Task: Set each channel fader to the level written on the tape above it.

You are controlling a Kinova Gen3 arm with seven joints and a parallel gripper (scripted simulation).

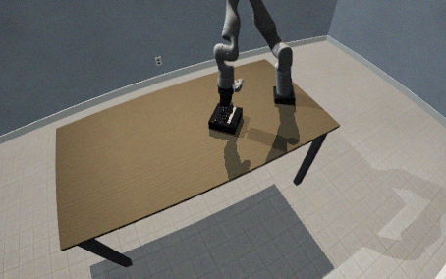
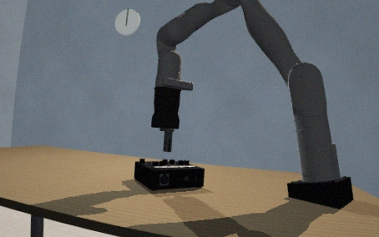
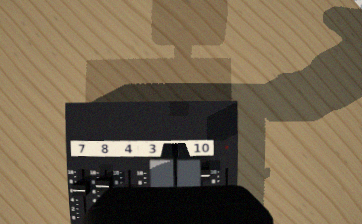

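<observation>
The master fader cap lies 8 cm ahead of my hand, 3 cm to the right of it and 5 cm below it.
</observation>
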